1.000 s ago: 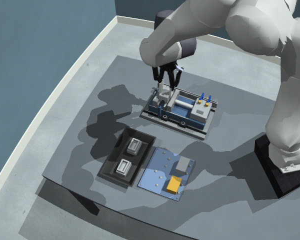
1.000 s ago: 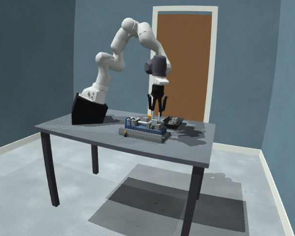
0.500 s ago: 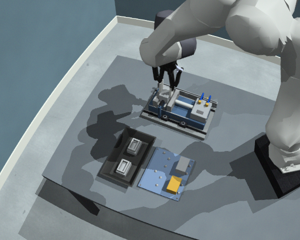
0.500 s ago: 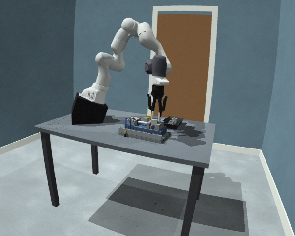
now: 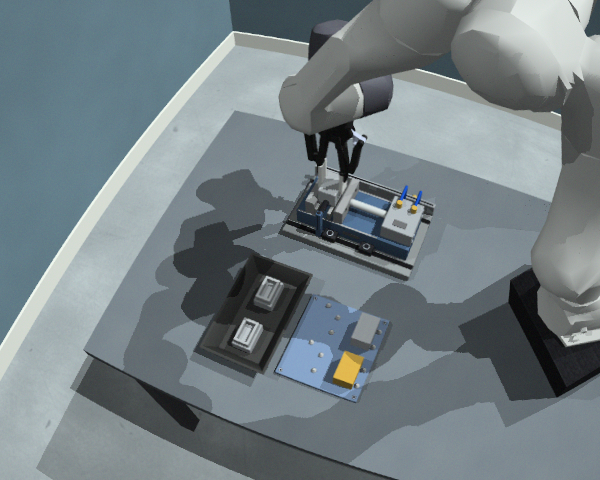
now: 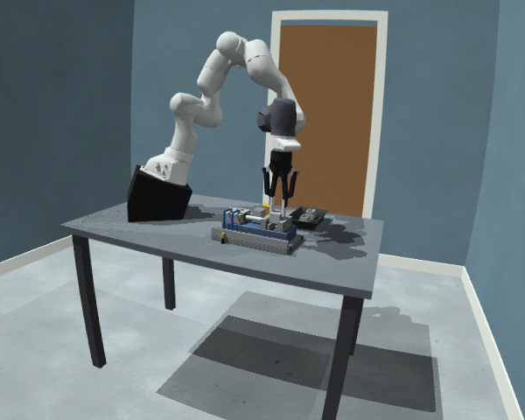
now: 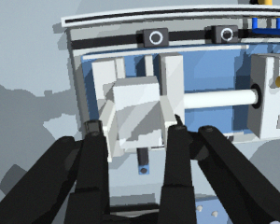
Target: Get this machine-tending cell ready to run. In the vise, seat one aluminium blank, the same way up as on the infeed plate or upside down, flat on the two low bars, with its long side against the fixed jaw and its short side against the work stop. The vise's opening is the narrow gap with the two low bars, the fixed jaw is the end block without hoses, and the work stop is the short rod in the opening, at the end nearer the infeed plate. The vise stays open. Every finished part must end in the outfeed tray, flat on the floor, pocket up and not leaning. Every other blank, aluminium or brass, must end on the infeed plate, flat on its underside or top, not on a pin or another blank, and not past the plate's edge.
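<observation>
Right now my hand is 30 mm short of the fixed jaw and 60 mm above it. Round my hand: vise: 70 mm behind, 20 mm to the left, 100 mm below; then vise hose block: 160 mm behind, 40 mm to the left, 60 mm below; then moving jaw: 30 mm behind, 10 mm to the left, 60 mm below.
</observation>
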